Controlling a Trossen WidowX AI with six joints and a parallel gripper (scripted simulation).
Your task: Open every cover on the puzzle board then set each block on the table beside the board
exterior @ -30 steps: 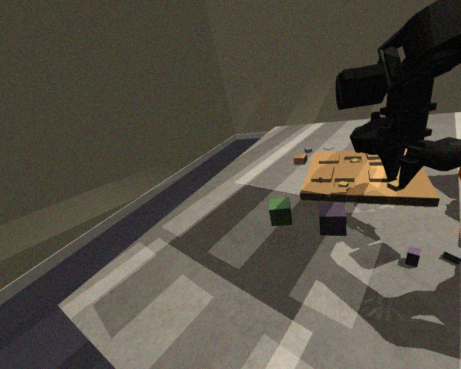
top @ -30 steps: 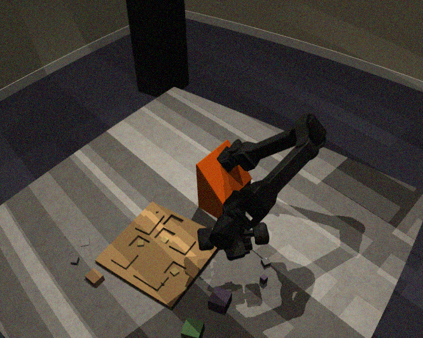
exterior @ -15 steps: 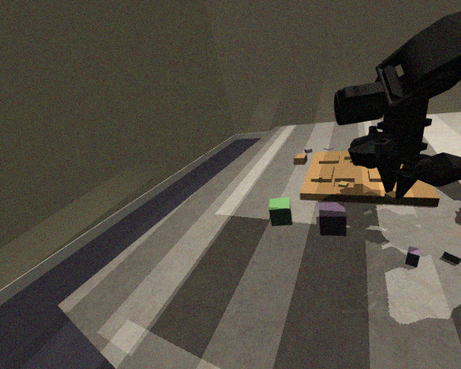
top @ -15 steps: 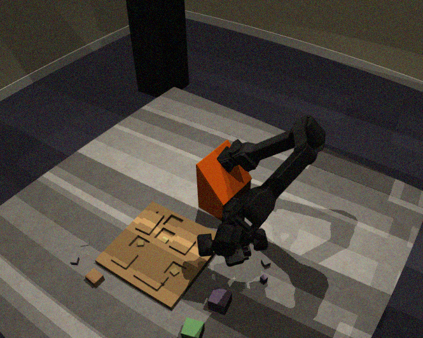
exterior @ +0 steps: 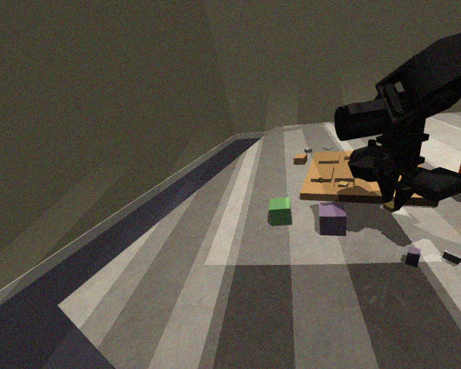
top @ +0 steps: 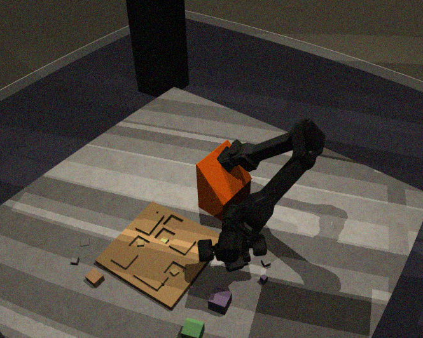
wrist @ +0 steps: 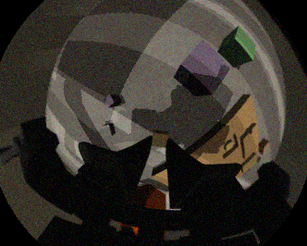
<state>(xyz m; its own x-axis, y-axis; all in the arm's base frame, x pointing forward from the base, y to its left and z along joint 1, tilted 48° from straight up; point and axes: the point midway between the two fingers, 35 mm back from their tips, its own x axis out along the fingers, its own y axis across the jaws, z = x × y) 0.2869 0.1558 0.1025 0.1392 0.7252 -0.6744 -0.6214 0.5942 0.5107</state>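
Right now my gripper tip is 60 mm short of the tan puzzle board, 240 mm to the left of it and 30 mm above it. From my gripper tip the other things lie so: small purple block (20 mm behind, 100 mm to the left, 30 mm below); green cube (230 mm ahead, 20 mm to the left, 20 mm below); purple cube (110 mm ahead, 30 mm to the left, 20 mm below).
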